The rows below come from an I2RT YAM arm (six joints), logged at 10 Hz.
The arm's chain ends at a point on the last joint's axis. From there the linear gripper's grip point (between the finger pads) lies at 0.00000 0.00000 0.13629 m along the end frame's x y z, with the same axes.
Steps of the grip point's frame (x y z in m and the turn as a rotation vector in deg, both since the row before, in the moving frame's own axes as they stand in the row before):
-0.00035, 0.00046, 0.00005, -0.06, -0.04, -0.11
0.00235, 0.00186, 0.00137, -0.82, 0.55, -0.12
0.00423, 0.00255, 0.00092, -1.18, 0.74, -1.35
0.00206, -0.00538, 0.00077, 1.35, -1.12, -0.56
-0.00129, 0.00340, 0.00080, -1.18, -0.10, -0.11
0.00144, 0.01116, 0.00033, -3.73, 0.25, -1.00
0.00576, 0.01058, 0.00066, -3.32, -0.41, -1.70
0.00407, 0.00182, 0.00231, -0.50, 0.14, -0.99
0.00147, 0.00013, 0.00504, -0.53, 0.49, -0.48
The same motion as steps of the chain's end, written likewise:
-0.00025, 0.00032, 0.00005, -0.06, -0.04, -0.11
0.00104, -0.00009, 0.00139, -0.82, 0.55, -0.12
0.00244, -0.00024, 0.00096, -1.18, 0.74, -1.35
0.00474, -0.00218, 0.00083, 1.35, -1.12, -0.56
-0.00105, 0.00059, 0.00083, -1.18, -0.10, -0.11
0.00077, 0.00230, 0.00062, -3.73, 0.25, -1.00
0.00662, 0.00267, 0.00089, -3.32, -0.41, -1.70
0.00373, 0.00063, 0.00232, -0.50, 0.14, -0.99
0.00030, -0.00113, 0.00505, -0.53, 0.49, -0.48

